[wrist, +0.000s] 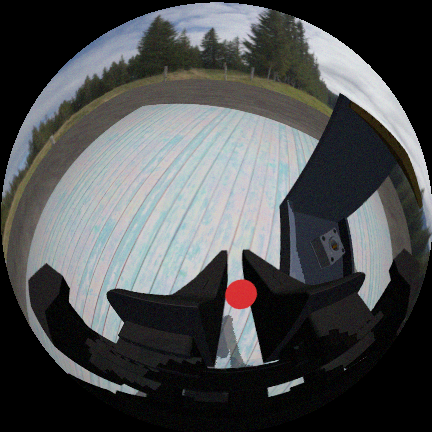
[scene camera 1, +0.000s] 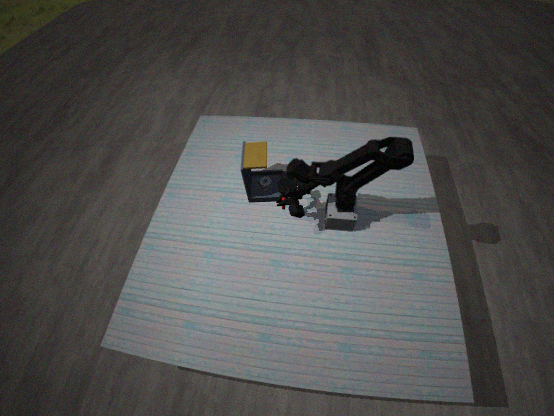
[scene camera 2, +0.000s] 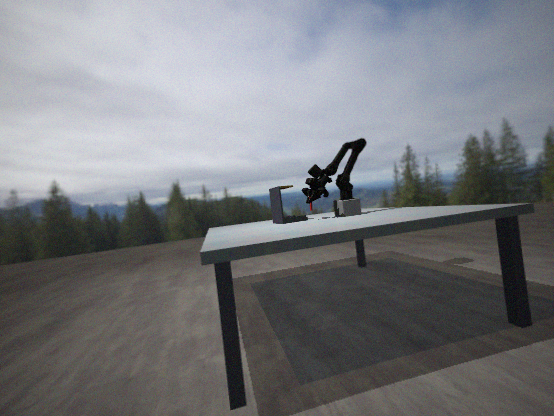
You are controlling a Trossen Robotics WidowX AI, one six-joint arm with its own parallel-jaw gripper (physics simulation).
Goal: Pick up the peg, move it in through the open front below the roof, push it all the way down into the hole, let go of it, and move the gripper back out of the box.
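Frame: origin at the arm's base, x ahead, y left, z up, level; millimetres.
Seen in the pictures: gripper, fingertip midpoint: (wrist: 234, 255) (scene camera 1: 277, 204) (scene camera 2: 307, 203); arm's base, origin of the base link: (scene camera 1: 344, 205) (scene camera 2: 347, 199).
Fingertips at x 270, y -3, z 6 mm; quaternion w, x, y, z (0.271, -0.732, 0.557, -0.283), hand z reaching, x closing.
Pixels of each thing's middle, then the offset from my fingertips to it. "pt": a spot on its surface instead. Level surfaces: height alone.
- red peg, body centre: (wrist: 234, 293) (scene camera 2: 310, 203) 26 mm back, 7 mm right, 6 mm down
- dark box, body centre: (wrist: 362, 227) (scene camera 1: 265, 172) (scene camera 2: 288, 204) 54 mm ahead, 163 mm right, 7 mm up
- yellow roof, surface spot: (scene camera 1: 255, 155) pt 83 mm ahead, 154 mm right, 119 mm up
- grey block with the hole, body centre: (wrist: 328, 247) (scene camera 1: 265, 182) 62 mm ahead, 172 mm right, 80 mm down
- pale striped table, its level: 105 mm down
The red peg (scene camera 1: 283, 203) (scene camera 2: 311, 205) (wrist: 241, 294) stands upright between my fingers, its lower end a little above the table in scene camera 2. My gripper (scene camera 1: 286, 202) (scene camera 2: 310, 201) (wrist: 234, 255) is shut on it. The dark box (scene camera 1: 254, 194) (scene camera 2: 276, 205) (wrist: 345, 165) has a tall wall and a yellow roof (scene camera 1: 255, 155) (scene camera 2: 286, 187) (wrist: 406, 155). A grey block with the hole (scene camera 1: 266, 181) (wrist: 322, 252) is on the box floor. My gripper is outside the box, by its near right corner in scene camera 1. The hole looks unfilled. The fingers partly hide the peg.
The arm's grey base (scene camera 1: 341, 221) (scene camera 2: 349, 207) stands on the pale striped table (scene camera 1: 280, 300) (scene camera 2: 360, 222) (wrist: 165, 200), to the right of the gripper in both scene views. The box wall and roof rise above the box floor, and the wall stands on the far side from the base.
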